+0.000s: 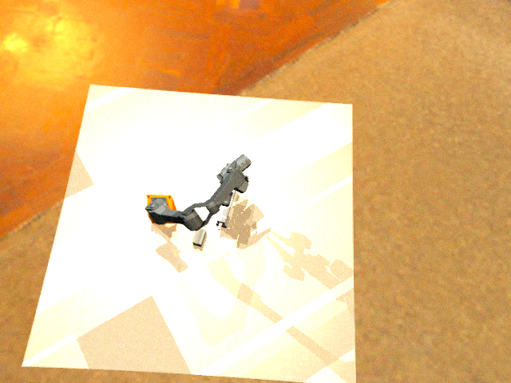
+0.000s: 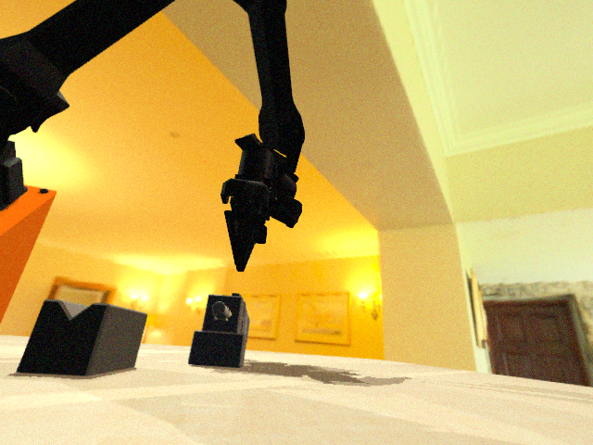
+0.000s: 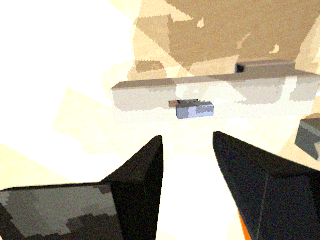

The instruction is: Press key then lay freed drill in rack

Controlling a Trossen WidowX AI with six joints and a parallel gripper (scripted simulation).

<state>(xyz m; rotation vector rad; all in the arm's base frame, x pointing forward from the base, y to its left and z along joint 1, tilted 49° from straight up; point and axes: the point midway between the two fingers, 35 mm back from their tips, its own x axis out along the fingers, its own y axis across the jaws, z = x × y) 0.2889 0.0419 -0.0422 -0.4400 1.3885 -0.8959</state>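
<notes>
The drill lies 2 cm behind my gripper tip, 8 cm to the right of it and 8 cm below it. Also, from my gripper tip: grey stepped block 1 cm behind, 3 cm to the right, 9 cm below; key 1 cm to the right, 7 cm below.
</notes>
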